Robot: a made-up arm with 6 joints. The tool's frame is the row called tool.
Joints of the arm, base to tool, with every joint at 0 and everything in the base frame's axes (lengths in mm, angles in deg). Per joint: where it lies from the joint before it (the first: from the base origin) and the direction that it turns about. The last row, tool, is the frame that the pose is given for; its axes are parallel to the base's.
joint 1: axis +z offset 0 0 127
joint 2: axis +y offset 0 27.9 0
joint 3: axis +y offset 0 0 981.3
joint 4: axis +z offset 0 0 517.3
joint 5: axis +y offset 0 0 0
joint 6: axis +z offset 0 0 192
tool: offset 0 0 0
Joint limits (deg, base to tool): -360..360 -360..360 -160..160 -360..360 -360..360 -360..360
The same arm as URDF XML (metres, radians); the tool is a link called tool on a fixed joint. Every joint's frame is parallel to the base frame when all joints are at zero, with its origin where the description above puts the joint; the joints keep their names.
<robot name="arm">
<joint name="tool_fixed" type="fixed"><parent link="link6"/><child link="tool"/><origin xyz="0.0000 0.0000 0.0000" rpy="0.0000 0.0000 0.0000"/></joint>
<joint name="joint 6" type="revolute"><parent link="link5"/><child link="link6"/><origin xyz="0.0000 0.0000 0.1920" rpy="0.0000 0.0000 0.0000"/><axis xyz="0 0 1"/><limit lower="-6.2832" upper="6.2832"/></joint>
<joint name="joint 5" type="revolute"><parent link="link4"/><child link="link5"/><origin xyz="0.0000 0.0000 0.0000" rpy="0.0000 0.0000 0.0000"/><axis xyz="0 1 0"/><limit lower="-6.2832" upper="6.2832"/></joint>
<joint name="joint 4" type="revolute"><parent link="link3"/><child link="link4"/><origin xyz="0.0000 0.0000 0.5173" rpy="0.0000 0.0000 0.0000"/><axis xyz="0 0 1"/><limit lower="-6.2832" upper="6.2832"/></joint>
<joint name="joint 3" type="revolute"><parent link="link2"/><child link="link3"/><origin xyz="0.0000 0.0000 0.9813" rpy="0.0000 0.0000 0.0000"/><axis xyz="0 1 0"/><limit lower="-2.7925" upper="2.7925"/></joint>
<joint name="joint 2" type="revolute"><parent link="link1"/><child link="link2"/><origin xyz="0.0000 0.0279 0.0000" rpy="0.0000 0.0000 0.0000"/><axis xyz="0 1 0"/><limit lower="-6.2832" upper="6.2832"/></joint>
<joint name="joint 1" type="revolute"><parent link="base"/><child link="link1"/><origin xyz="0.0000 0.0000 0.1270" rpy="0.0000 0.0000 0.0000"/><axis xyz="0 0 1"/><limit lower="-6.2832" upper="6.2832"/></joint>
<link name="base"/>
<link name="link1"/>
<link name="link2"/>
<link name="link3"/>
<link name="link4"/>
<link name="link5"/>
<link name="link6"/>
<link name="tool"/>
</robot>

